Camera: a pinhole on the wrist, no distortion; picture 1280 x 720 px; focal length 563.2 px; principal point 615.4 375.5 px. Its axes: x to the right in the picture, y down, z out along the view. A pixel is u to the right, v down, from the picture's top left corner.
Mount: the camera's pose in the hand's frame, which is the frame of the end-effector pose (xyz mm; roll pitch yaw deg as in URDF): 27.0 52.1 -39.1 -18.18 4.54 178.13
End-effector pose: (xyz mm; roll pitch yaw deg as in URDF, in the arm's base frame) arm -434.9 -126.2 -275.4 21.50 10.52 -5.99
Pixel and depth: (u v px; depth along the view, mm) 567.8 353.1 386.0
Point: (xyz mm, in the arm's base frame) -374.0 -305.9 5.7
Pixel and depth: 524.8 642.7 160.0
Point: -396.9 -229.5 -224.7
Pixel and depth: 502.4 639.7 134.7
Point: -392.8 -204.0 -236.4
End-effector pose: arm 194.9 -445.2 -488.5 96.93 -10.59 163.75
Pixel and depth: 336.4 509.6 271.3
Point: 98.4 -213.8 -583.2
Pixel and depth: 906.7 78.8 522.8
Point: 631.2 -14.2 -445.6
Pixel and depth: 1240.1 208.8 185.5
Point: 423.9 -363.2 -488.1
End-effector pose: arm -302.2 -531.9 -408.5 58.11 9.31 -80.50
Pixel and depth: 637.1 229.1 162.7
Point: -383.2 -569.5 -307.8
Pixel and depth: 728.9 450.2 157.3
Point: -396.6 -536.1 -365.8
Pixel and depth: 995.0 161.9 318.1
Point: -528.7 -391.7 -163.5
